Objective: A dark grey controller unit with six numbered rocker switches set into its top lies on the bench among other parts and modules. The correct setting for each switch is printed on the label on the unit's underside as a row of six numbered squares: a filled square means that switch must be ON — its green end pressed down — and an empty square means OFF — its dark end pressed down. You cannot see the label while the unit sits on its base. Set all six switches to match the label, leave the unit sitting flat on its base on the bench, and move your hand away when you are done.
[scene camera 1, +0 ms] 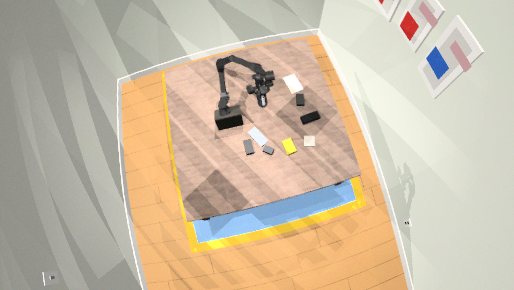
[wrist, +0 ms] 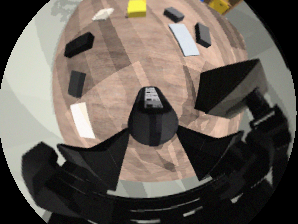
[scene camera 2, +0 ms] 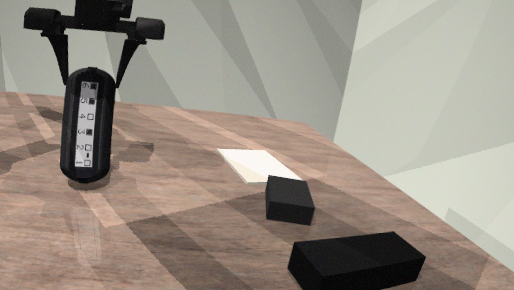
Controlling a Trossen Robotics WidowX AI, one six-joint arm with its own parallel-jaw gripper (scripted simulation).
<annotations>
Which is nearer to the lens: the dark grey block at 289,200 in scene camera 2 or the white flat plate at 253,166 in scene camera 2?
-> The dark grey block.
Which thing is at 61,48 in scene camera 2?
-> My gripper.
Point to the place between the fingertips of my gripper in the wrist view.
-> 153,129
</annotations>
